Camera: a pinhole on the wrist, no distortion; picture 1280 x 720 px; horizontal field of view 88.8 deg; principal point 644.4 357.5 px. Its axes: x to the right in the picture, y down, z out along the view. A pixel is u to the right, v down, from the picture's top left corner.
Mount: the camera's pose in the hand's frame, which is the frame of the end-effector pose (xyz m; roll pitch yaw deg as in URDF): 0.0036 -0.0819 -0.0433 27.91 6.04 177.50
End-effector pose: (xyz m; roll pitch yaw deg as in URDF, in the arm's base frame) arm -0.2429 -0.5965 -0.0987 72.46 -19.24 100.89
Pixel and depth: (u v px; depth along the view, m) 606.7 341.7 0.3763
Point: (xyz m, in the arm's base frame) 0.0057 -0.6117 0.0745
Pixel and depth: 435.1 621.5 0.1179
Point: -0.1489 -0.5375 -0.1276
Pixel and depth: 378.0 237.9 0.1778
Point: -0.1604 -0.5370 -0.0224
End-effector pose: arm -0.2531 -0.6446 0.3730 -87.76 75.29 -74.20
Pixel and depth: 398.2 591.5 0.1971
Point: -0.0712 -0.6694 0.3334
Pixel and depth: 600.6 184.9 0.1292
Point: -0.2010 -0.6248 0.3657
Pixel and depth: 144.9 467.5 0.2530
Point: -0.0262 -0.6433 0.2094
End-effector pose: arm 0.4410 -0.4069 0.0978 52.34 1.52 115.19
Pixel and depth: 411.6 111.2 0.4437
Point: 0.4321 -0.2416 0.4802
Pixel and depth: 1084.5 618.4 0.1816
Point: 0.6276 -0.4698 0.1419
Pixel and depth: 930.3 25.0 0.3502
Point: 0.4870 -0.5515 0.3984
